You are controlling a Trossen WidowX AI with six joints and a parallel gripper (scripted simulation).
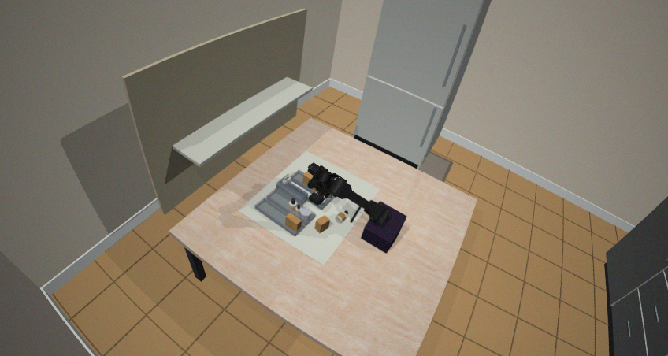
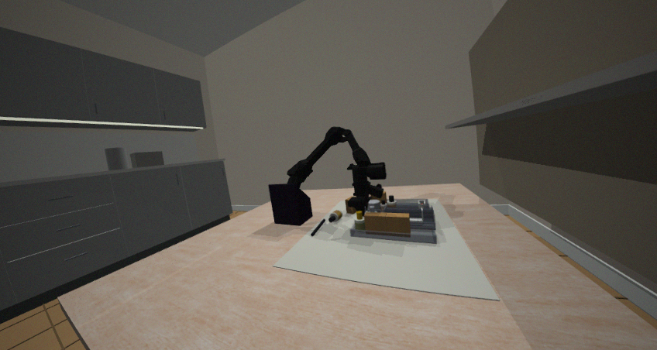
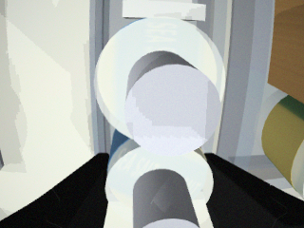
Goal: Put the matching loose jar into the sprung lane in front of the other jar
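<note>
Now: the pale mat 6 cm ahead of my gripper tip and 3 cm below it. From my gripper tip the other things lie so: wall shelf: 51 cm ahead, 8 cm to the left, 34 cm above; black stick: 17 cm behind, 9 cm to the right, 2 cm below.
</note>
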